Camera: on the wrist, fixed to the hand. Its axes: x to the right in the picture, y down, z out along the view.
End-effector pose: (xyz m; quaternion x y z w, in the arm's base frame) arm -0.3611 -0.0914 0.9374 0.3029 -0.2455 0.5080 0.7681
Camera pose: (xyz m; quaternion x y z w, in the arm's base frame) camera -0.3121 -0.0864 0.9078 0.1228 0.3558 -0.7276 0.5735
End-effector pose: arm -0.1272 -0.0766 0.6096 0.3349 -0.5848 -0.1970 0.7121
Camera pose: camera -0.0948 -0.1054 0.5719 -0.5556 -0.4275 0.7089 0.0772
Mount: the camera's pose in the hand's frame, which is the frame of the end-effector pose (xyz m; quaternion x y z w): 0.0007 -0.0504 -0.0276 -0.0773 0.1313 -0.9881 0.0207
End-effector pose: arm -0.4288 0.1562 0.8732 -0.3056 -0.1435 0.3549 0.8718
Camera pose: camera -0.3886 0.1165 0.8839 0.0215 -0.2179 -0.9053 0.3639
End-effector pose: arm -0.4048 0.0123 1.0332 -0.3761 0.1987 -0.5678 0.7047
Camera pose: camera -0.4569 -0.0004 1.0538 0.1840 0.2311 0.7421 0.6016
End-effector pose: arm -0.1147 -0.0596 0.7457 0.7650 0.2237 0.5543 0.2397
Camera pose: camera -0.1447 -0.0163 0.7227 -0.2965 0.7492 -0.1076 0.5824
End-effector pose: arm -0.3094 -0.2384 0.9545 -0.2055 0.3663 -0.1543 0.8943
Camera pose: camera -0.3351 -0.2895 0.9604 0.4151 0.0661 0.8855 0.1979
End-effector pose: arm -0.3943 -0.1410 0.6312 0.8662 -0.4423 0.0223 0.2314
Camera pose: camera -0.3502 -0.1046 0.6368 0.4342 0.8754 -0.1486 0.1519
